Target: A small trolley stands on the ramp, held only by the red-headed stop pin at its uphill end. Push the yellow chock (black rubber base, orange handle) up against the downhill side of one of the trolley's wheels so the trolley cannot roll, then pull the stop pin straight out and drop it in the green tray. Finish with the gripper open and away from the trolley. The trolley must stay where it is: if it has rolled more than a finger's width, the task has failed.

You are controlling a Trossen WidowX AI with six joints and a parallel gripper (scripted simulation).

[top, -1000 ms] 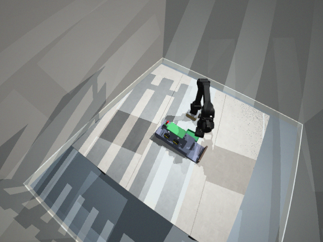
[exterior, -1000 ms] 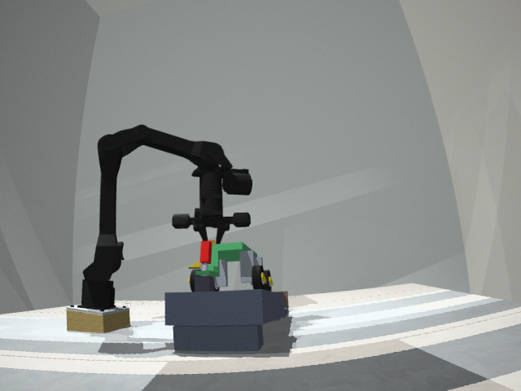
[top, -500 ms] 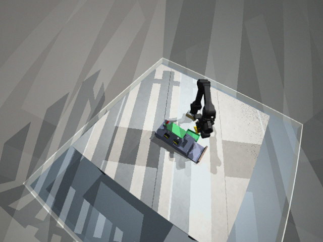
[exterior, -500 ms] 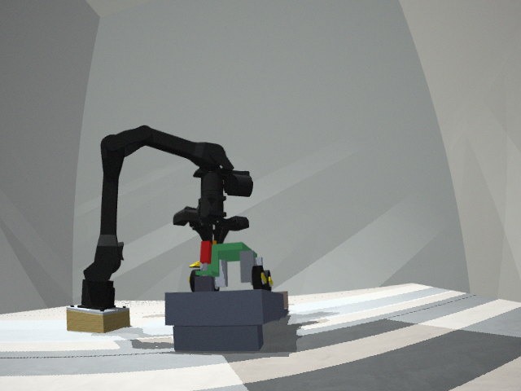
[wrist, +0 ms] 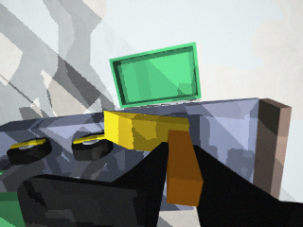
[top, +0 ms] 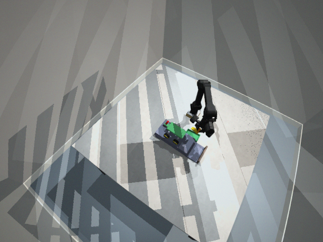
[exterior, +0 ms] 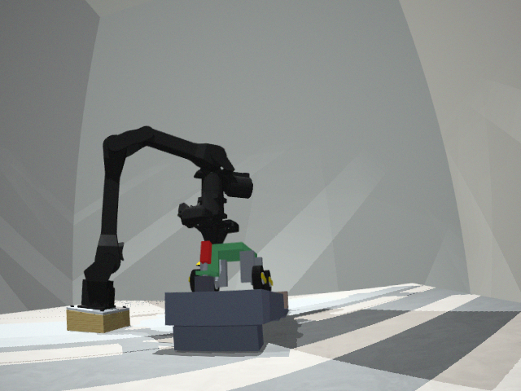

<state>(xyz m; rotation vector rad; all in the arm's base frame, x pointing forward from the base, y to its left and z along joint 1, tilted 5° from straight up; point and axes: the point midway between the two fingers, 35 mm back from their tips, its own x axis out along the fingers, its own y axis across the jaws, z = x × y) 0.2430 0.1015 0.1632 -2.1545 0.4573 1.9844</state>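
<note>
The stop pin is 3 cm ahead of my gripper tip, 25 cm to the right of it and 3 cm below it. The rest, counted from my gripper tip: green trolley (6 cm ahead, 16 cm to the right, 4 cm below); then green tray (4 cm behind, 3 cm to the right, 16 cm below); then yellow chock (1 cm behind, 2 cm to the right, 1 cm below).
</note>
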